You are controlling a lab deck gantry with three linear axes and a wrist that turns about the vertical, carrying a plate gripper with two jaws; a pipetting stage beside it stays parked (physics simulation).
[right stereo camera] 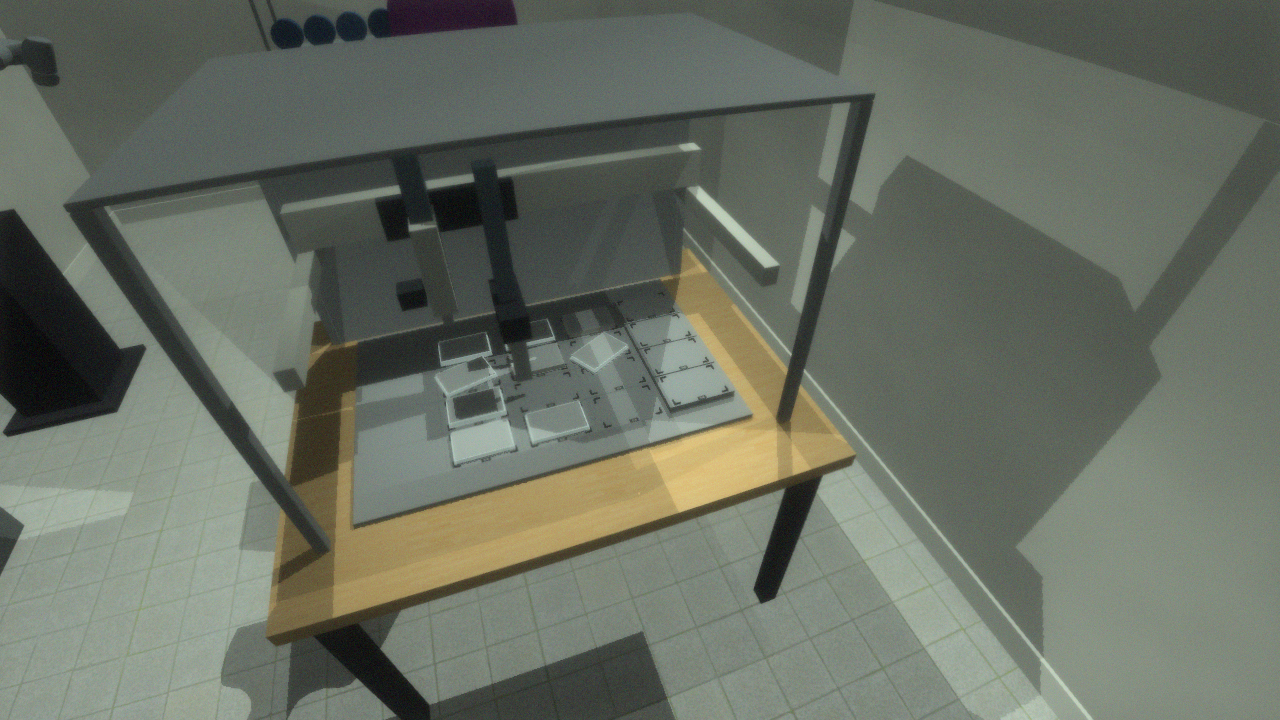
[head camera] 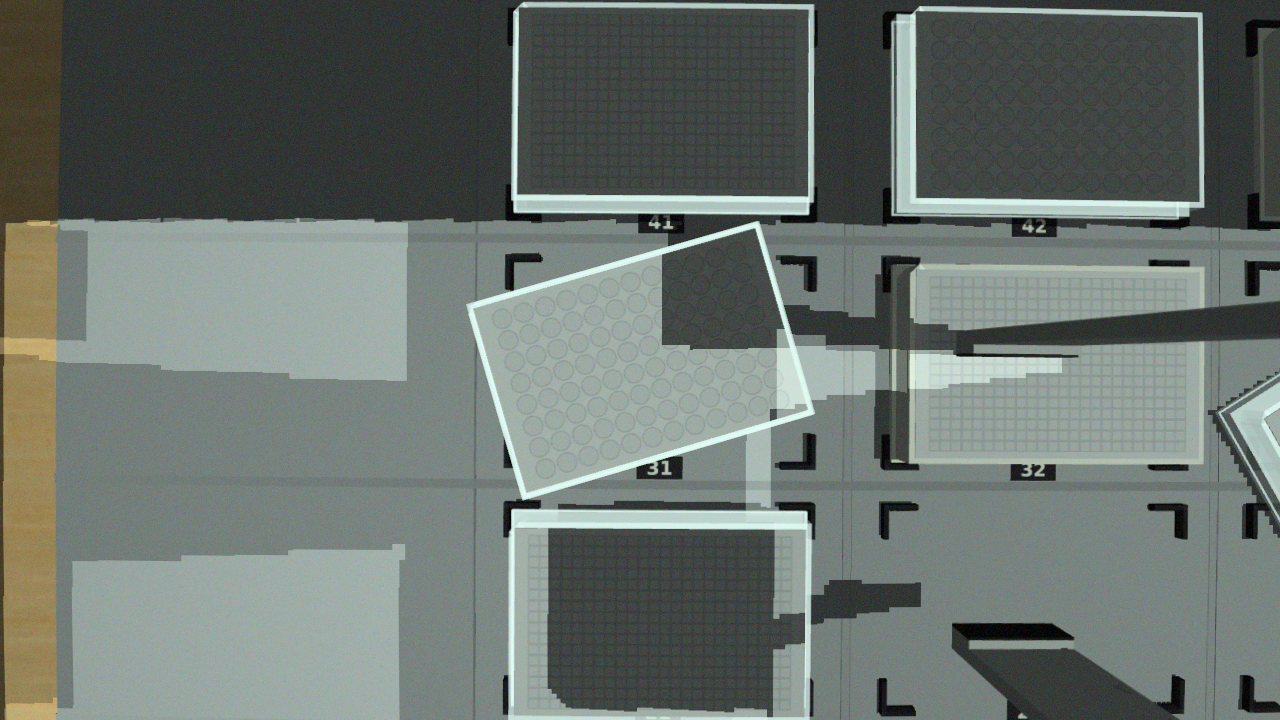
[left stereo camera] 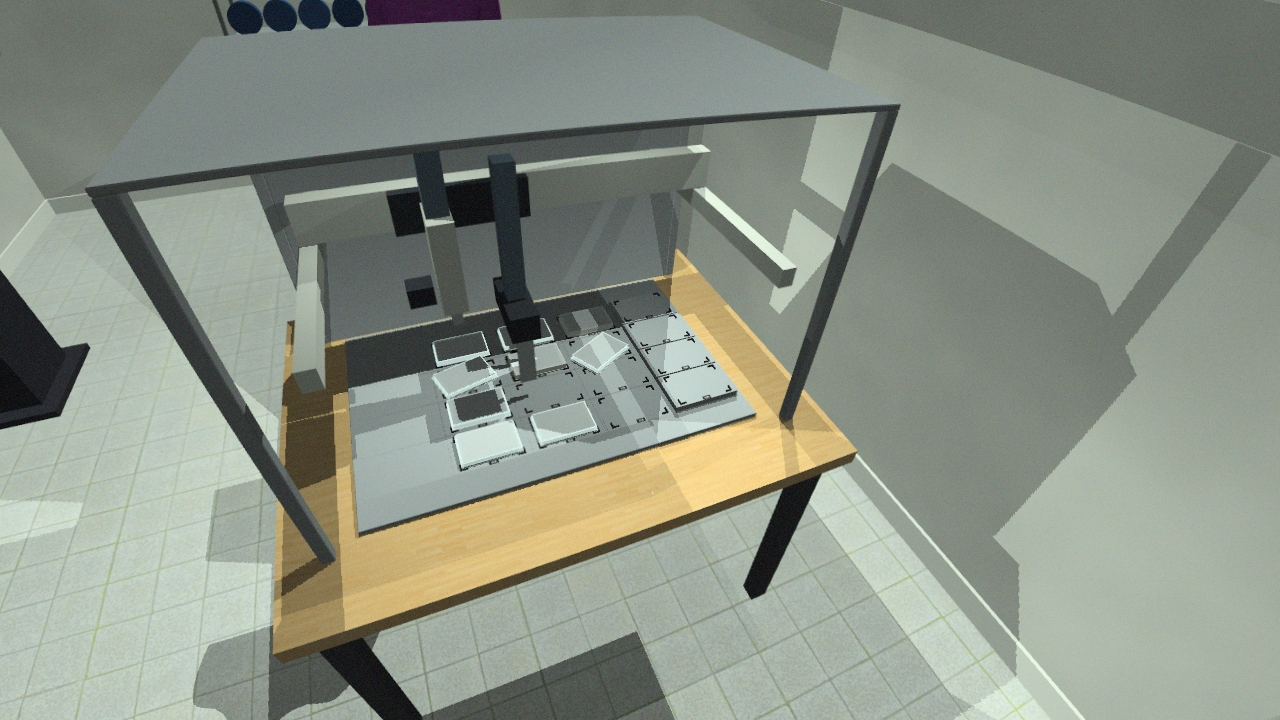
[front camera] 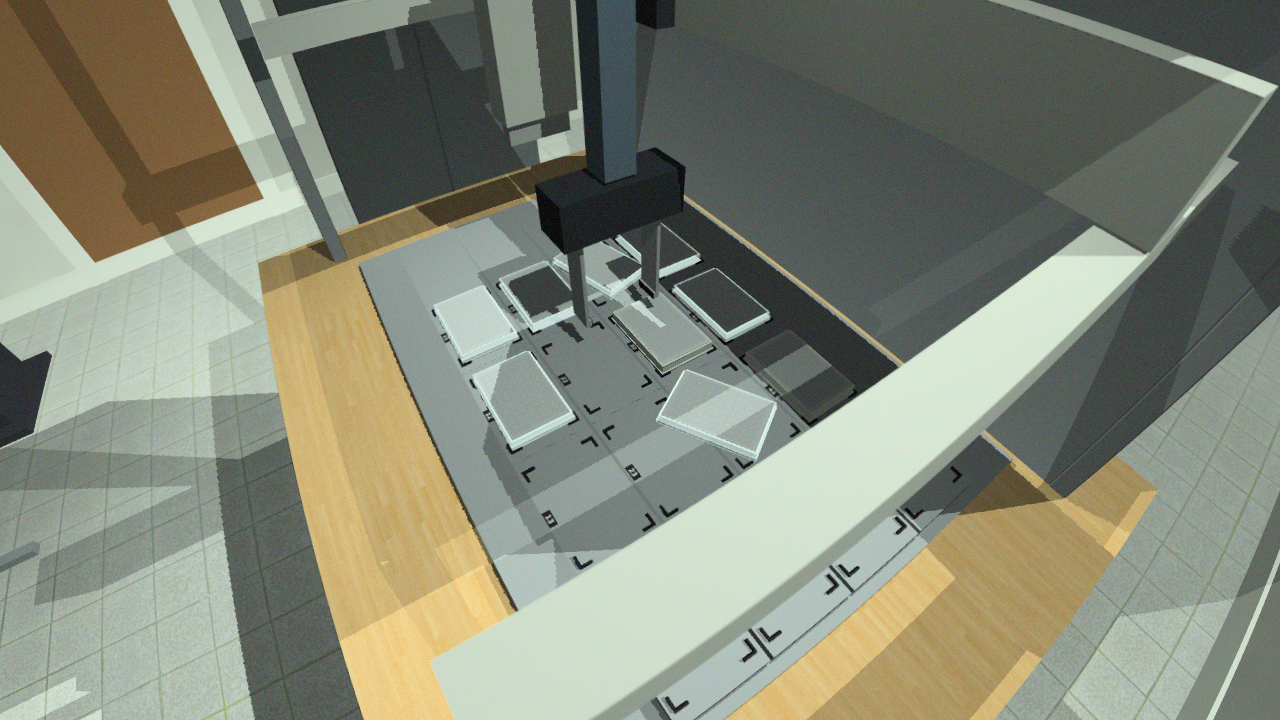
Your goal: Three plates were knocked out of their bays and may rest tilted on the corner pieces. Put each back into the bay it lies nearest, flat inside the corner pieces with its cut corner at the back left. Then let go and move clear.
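Places are measured from the robot's base along level axes (x left, y back, z up), in centimetres.
Pixels of known places: gripper, fingertip midpoint: (right stereo camera: 520,364) (head camera: 1004,490) (left stereo camera: 522,365) (front camera: 616,304); robot's base at its link origin: (right stereo camera: 455,466) (left stereo camera: 462,469) (front camera: 434,311).
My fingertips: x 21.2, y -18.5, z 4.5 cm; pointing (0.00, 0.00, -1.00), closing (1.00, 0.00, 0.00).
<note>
Ahead of a thing's pixels: the offset from my fingertips to its top centre. "*": to the spot under its first point.
A clear plate {dx +4.6, dy +12.9, dz -2.7 cm} (front camera: 597,266) (head camera: 640,362) (left stereo camera: 464,377) (right stereo camera: 465,377) lies turned across the corner pieces of bay 31; any tilt and its cut corner are hard to make out. A second clear plate {dx +2.0, dy -19.9, dz -2.7 cm} (front camera: 718,411) (left stereo camera: 599,352) (right stereo camera: 599,351) lies strongly turned over the bay right of bay 32; its left corner shows at the head view's right edge. I cannot tell which plate is the third. My gripper (front camera: 617,307) (head camera: 995,488) is open and empty, its jaws wide apart above bays 22 and 32, to the right of the bay 31 plate.
Upright plates stand in bays 41 {dx +15.2, dy +12.1, dz -3.0 cm} (head camera: 662,102), 42 (head camera: 1056,107), 32 (head camera: 1056,420) and 21 {dx -6.2, dy +12.1, dz -3.0 cm} (head camera: 662,617). Two more plates {dx -16.9, dy +12.1, dz -3.0 cm} (front camera: 474,322) {dx -16.9, dy -4.3, dz -3.0 cm} (front camera: 523,398) stand in the front row. The parked pipetting stage (left stereo camera: 447,268) hangs to the gripper's left. A raised block of bays {* dx -17.8, dy -37.0, dz -3.0 cm} (left stereo camera: 698,386) is at the right.
</note>
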